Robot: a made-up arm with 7 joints.
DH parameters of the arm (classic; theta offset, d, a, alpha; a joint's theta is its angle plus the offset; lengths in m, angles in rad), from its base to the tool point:
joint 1: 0 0.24 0 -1.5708
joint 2: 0 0 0 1.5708
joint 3: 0 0.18 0.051 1.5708
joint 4: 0 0 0.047 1.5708
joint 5: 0 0.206 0 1.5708
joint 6: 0 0 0.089 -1.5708
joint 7: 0 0.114 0 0
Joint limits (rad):
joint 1: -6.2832..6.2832
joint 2: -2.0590..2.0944
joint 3: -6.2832..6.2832
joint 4: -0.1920..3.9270
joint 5: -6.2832..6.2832
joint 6: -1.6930..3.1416
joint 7: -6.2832..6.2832
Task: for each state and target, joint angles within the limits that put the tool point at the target. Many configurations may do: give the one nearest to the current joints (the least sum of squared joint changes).
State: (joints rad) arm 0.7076 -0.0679 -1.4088 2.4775 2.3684 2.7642 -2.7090
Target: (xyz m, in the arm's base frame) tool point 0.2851 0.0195 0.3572
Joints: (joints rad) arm 0.3478 0.8043 -1.3675 2.1136 1.7208 3.1416 -2.7090
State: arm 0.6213 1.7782 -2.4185 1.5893 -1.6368 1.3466 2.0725
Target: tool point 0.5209 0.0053 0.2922
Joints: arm 0.3871 1.9253 -2.2589 2.2315 -1.8064 0.9956 2.0725
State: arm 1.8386 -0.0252 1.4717 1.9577 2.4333 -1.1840 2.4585
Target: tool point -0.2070 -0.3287 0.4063
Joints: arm 1.9566 -0.6509 2.0408 2.1027 2.5401 -0.4109 2.4585
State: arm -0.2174 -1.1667 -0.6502 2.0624 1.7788 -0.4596 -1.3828
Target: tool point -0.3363 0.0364 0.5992
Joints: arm -0.6638 -1.1562 -0.3133 2.2920 1.6901 -0.1488 -1.3828
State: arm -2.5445 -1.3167 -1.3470 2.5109 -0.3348 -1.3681 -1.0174
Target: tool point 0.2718 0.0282 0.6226
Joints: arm -3.0299 -0.7496 -1.2424 2.5937 -0.4185 -0.7634 -1.0174
